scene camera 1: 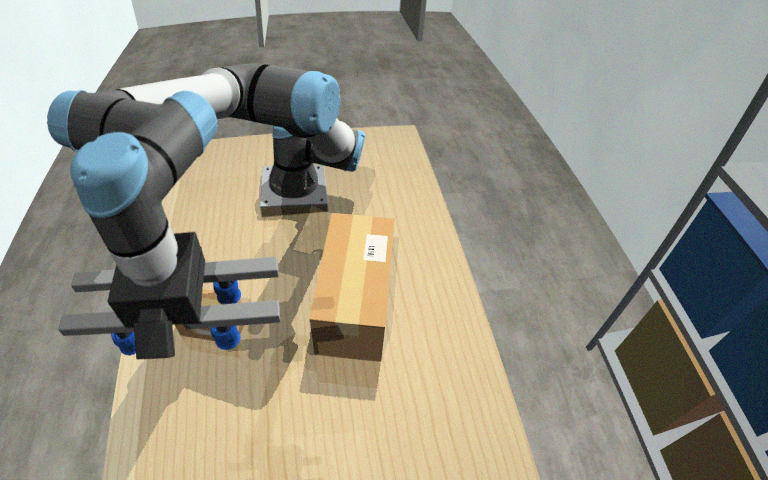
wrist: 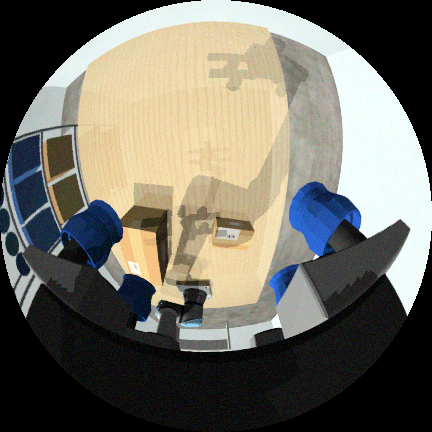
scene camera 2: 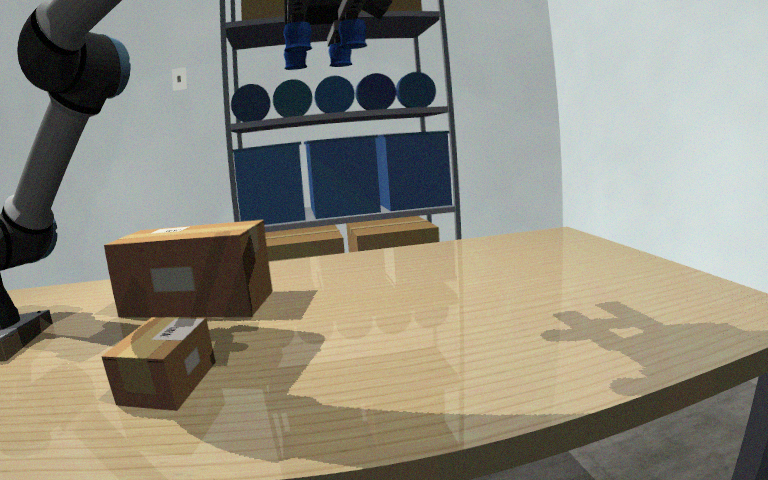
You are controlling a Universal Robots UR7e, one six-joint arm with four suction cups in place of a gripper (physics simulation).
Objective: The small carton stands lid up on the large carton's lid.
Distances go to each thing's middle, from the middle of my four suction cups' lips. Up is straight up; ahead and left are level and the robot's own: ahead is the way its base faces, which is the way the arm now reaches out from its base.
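Scene:
The large carton [scene camera 2: 216,270] is 28 cm to the left of my suction cup, 30 cm behind it and 36 cm below it. As for the small carton [scene camera 2: 157,366], my suction cup is 40 cm above it, 27 cm past it and 8 cm to the left of it. Going by their middles, the small carton is the nearest to my suction cup of the things named here.

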